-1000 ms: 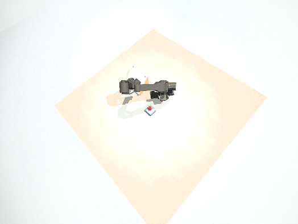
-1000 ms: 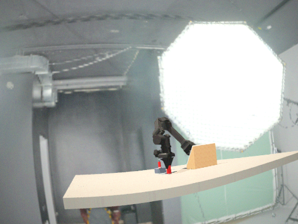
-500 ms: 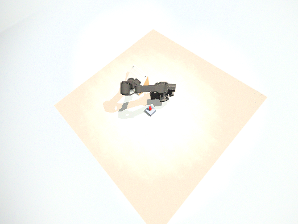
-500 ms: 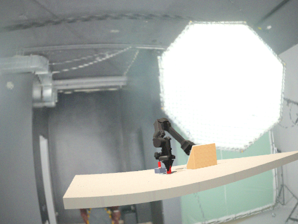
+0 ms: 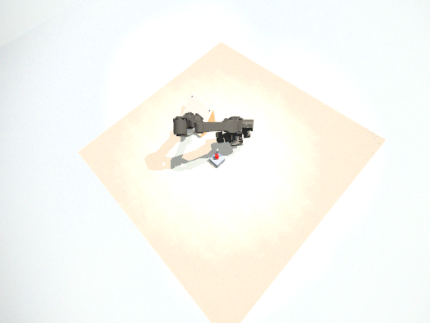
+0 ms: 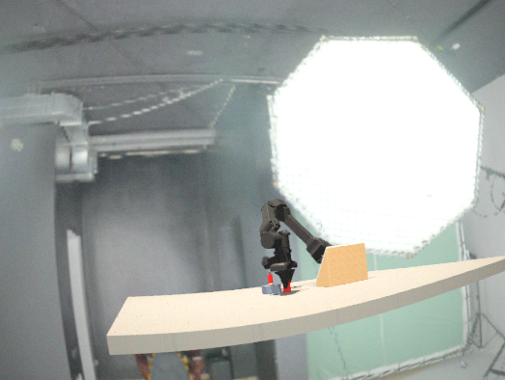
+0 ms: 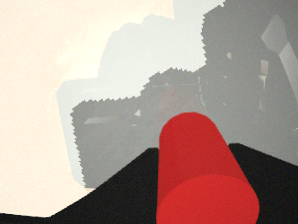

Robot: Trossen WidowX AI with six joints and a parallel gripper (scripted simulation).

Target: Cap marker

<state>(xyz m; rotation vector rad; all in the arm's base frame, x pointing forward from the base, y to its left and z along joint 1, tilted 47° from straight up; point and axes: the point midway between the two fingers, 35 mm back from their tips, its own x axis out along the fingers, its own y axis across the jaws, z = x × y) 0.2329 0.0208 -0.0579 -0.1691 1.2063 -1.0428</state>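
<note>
Right now my gripper tip is 1 cm short of the holder block, 14 cm to the left of it and 1 cm above it. Also, from my gripper tip: red cap 1 cm above.
</note>
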